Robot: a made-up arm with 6 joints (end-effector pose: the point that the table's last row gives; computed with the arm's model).
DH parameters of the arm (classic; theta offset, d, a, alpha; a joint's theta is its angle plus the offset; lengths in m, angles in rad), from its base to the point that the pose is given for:
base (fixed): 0 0.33 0.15 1.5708
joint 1: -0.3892 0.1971 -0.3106 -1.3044
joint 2: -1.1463 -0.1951 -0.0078 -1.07
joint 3: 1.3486 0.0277 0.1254 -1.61
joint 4: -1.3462 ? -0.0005 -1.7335
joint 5: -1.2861 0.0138 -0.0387 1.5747
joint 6: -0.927 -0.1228 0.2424 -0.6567
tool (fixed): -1.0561 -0.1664 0 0
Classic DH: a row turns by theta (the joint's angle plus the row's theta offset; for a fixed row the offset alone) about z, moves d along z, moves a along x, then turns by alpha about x.
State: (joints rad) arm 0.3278 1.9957 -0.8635 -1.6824 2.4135 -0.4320
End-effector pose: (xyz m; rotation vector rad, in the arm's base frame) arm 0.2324 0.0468 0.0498 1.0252 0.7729 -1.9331
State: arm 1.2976 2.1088 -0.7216 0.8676 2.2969 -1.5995
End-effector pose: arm 0.1287 -0.3939 0.0380 -2.0621 0.4733 1.0046
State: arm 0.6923 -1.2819 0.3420 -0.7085 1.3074 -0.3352
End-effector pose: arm -0.4460 -0.2683 -0.1205 0.7638 0.5935 1.6950
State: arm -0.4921 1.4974 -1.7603 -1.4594 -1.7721 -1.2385
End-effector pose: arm -0.3633 -0.0708 0.5073 1.3878 -1.6495 1.7226
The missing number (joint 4, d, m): -0.1663
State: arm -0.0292 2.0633 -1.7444 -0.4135 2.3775 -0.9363
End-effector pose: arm -0.0480 -0.3339 0.0663 -0.8669 -0.2357 2.1925
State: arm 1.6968 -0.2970 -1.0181 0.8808 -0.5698 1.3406
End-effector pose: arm 0.5070 -0.3289 0.0909 -1.9658 -1.8861 0.5190
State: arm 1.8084 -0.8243 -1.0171 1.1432 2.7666 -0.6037
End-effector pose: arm 0.1426 -0.0803 0.1993 1.6922 -0.7201 0.4042
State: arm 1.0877 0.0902 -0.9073 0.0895 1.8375 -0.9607
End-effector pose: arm -0.2773 -0.3011 -0.1084 -0.1521 0.8671 1.0761
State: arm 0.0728 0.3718 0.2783 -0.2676 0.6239 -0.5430
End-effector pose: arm 0.1061 -0.4401 0.2392 0.4810 -1.5543 -1.9141
